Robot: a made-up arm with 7 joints. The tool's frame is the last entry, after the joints. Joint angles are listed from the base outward.
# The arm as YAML. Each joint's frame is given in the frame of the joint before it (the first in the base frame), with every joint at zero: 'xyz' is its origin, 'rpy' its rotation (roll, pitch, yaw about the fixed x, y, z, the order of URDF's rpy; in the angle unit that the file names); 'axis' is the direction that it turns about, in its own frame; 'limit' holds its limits. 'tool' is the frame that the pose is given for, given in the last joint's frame.
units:
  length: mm
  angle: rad
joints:
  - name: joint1
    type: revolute
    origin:
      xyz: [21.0, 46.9, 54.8]
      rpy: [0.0, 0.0, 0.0]
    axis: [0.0, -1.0, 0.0]
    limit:
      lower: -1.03
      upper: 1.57
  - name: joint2
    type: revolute
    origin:
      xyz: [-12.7, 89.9, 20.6]
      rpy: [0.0, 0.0, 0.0]
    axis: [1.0, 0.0, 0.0]
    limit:
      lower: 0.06
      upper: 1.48
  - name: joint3
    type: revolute
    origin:
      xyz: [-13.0, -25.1, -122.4]
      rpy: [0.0, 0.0, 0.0]
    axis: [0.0, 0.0, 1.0]
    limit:
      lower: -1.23
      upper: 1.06
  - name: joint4
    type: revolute
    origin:
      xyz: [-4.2, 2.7, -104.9]
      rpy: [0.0, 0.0, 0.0]
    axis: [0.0, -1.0, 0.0]
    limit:
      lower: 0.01
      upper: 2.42
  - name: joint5
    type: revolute
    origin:
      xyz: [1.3, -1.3, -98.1]
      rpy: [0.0, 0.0, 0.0]
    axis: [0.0, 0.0, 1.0]
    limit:
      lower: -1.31
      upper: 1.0
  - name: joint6
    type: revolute
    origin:
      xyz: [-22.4, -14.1, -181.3]
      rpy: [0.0, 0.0, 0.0]
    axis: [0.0, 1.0, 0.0]
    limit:
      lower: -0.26
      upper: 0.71
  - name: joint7
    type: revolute
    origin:
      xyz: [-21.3, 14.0, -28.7]
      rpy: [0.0, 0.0, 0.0]
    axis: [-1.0, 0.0, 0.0]
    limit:
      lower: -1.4
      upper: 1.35
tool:
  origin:
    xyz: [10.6, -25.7, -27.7]
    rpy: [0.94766, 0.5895, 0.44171]
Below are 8 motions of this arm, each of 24 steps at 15 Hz.
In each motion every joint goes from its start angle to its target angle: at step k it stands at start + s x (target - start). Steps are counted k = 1, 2, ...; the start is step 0. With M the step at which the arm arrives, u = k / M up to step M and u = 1 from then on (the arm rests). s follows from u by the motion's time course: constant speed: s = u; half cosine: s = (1 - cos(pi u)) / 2; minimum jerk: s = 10 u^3 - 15 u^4 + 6 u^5.
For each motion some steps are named. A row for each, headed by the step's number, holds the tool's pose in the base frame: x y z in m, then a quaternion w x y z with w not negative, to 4 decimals.
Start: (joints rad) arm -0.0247 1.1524 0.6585 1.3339 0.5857 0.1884 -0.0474
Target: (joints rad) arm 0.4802 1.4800 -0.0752 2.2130 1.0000 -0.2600 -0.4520
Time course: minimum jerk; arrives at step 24
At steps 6, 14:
6: 0.2893 0.4544 0.0828 0.6000 0.4519 -0.4531 0.4800
14: 0.3025 0.2524 0.1436 0.5642 0.2877 -0.7026 0.3245

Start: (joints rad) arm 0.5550 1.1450 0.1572 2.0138 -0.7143 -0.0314 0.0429
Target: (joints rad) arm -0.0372 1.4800 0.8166 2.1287 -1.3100 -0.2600 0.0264
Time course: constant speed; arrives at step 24
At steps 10, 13, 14, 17, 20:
10: 0.2307 0.2644 0.2251 0.1236 -0.7936 0.5932 -0.0550
13: 0.2217 0.2608 0.2332 0.1746 -0.8036 0.5684 -0.0254
14: 0.2189 0.2590 0.2359 0.1916 -0.8058 0.5601 -0.0154
17: 0.2111 0.2523 0.2440 0.2424 -0.8094 0.5347 0.0147
20: 0.2044 0.2434 0.2516 0.2926 -0.8083 0.5089 0.0443

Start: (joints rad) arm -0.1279 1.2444 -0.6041 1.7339 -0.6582 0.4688 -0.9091
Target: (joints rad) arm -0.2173 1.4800 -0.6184 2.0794 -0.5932 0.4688 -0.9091
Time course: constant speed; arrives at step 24
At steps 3, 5, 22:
3: 0.2608 0.2782 -0.1896 0.2148 0.7696 -0.6012 -0.0088
5: 0.2588 0.2736 -0.1860 0.2174 0.7631 -0.6085 -0.0113
22: 0.2347 0.2316 -0.1581 0.2477 0.7027 -0.6659 -0.0386

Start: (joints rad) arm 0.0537 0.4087 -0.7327 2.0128 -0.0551 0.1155 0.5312
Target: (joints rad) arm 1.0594 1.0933 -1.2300 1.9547 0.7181 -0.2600 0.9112
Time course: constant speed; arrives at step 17
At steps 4, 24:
4: 0.2194 -0.0269 -0.1246 0.7186 0.0712 -0.5525 -0.4164
24: 0.2918 0.0928 -0.0680 0.6221 0.0790 -0.5503 -0.5513

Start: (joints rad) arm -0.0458 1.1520 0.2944 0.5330 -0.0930 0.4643 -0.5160
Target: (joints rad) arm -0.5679 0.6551 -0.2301 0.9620 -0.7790 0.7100 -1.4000
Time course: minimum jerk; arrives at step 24
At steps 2, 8, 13, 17, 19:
2: 0.0948 0.6365 -0.1454 0.2890 0.8633 0.1686 0.3778
8: 0.0922 0.6059 -0.1919 0.2128 0.9367 0.1302 0.2458
13: 0.0746 0.5257 -0.2731 0.1080 0.9929 -0.0327 0.0378
17: 0.0481 0.4438 -0.3237 0.0693 0.9754 -0.2003 -0.0601
19: 0.0369 0.4132 -0.3367 0.0639 0.9609 -0.2579 -0.0782

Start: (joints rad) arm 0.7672 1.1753 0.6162 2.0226 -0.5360 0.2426 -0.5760
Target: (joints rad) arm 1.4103 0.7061 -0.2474 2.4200 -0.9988 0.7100 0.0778
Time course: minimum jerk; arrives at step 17
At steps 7, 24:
7: 0.1129 0.2607 0.2971 0.1657 -0.4995 0.5825 -0.6195
24: 0.0877 0.1221 0.2703 0.0564 -0.4412 0.6823 -0.5802

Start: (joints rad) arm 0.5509 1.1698 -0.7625 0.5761 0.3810 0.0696 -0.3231
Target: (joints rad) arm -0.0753 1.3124 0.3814 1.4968 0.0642 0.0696 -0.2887
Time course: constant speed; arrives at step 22
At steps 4, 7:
4: 0.2734 0.5438 -0.1653 0.5469 0.7704 -0.1535 0.2894
7: 0.2875 0.5296 -0.1394 0.5452 0.7571 -0.2040 0.2964

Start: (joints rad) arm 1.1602 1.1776 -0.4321 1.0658 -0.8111 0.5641 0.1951
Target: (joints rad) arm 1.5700 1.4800 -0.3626 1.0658 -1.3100 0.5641 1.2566
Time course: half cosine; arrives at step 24
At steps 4, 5, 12, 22, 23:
4: 0.3146 0.5019 0.1563 0.2905 0.9021 -0.1176 0.2967
5: 0.3080 0.5044 0.1621 0.2955 0.9021 -0.1065 0.2959
12: 0.2272 0.5240 0.2146 0.3647 0.8799 0.0213 0.3038
22: 0.1177 0.5298 0.2489 0.4829 0.7849 0.1701 0.3490
23: 0.1148 0.5297 0.2493 0.4864 0.7813 0.1736 0.3506

